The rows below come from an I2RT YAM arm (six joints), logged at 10 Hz.
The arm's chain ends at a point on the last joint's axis. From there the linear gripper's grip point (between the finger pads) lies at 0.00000 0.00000 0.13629 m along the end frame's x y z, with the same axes.
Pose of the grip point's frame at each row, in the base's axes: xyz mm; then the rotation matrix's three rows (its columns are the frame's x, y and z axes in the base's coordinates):
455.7 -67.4 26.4; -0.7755 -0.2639 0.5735; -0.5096 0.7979 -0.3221; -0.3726 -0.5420 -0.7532
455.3 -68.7 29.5; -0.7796 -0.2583 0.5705; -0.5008 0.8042 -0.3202; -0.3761 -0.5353 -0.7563
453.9 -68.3 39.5; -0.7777 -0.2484 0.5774; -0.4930 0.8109 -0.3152; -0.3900 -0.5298 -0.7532
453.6 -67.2 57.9; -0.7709 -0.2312 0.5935; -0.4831 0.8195 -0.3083; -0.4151 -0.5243 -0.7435
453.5 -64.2 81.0; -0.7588 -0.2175 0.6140; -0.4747 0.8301 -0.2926; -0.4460 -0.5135 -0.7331
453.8 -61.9 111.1; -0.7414 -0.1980 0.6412; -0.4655 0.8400 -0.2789; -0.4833 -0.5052 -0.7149
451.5 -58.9 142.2; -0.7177 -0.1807 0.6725; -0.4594 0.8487 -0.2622; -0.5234 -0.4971 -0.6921
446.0 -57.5 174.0; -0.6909 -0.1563 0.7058; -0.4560 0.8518 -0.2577; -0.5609 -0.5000 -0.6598
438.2 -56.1 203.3; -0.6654 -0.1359 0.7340; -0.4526 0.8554 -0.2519; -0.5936 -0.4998 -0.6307
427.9 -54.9 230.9; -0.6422 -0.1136 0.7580; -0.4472 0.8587 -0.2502; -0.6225 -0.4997 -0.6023
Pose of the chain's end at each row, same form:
377.5 -23.5 129.1; -0.7755 -0.2639 0.5735; -0.5096 0.7979 -0.3221; -0.3726 -0.5420 -0.7532
377.5 -25.1 132.6; -0.7796 -0.2583 0.5705; -0.5008 0.8042 -0.3202; -0.3761 -0.5353 -0.7563
375.2 -25.3 142.2; -0.7777 -0.2484 0.5774; -0.4930 0.8109 -0.3152; -0.3900 -0.5298 -0.7532
372.7 -25.2 159.2; -0.7709 -0.2312 0.5935; -0.4831 0.8195 -0.3083; -0.4151 -0.5243 -0.7435
369.8 -24.3 180.9; -0.7588 -0.2175 0.6140; -0.4747 0.8301 -0.2926; -0.4460 -0.5135 -0.7331
366.4 -23.9 208.5; -0.7414 -0.1980 0.6412; -0.4655 0.8400 -0.2789; -0.4833 -0.5052 -0.7149
359.8 -23.2 236.5; -0.7177 -0.1807 0.6725; -0.4594 0.8487 -0.2622; -0.5234 -0.4971 -0.6921
349.8 -22.4 263.9; -0.6909 -0.1563 0.7058; -0.4560 0.8518 -0.2577; -0.5609 -0.5000 -0.6598
338.2 -21.8 289.3; -0.6654 -0.1359 0.7340; -0.4526 0.8554 -0.2519; -0.5936 -0.4998 -0.6307
324.6 -20.8 313.0; -0.6422 -0.1136 0.7580; -0.4472 0.8587 -0.2502; -0.6225 -0.4997 -0.6023

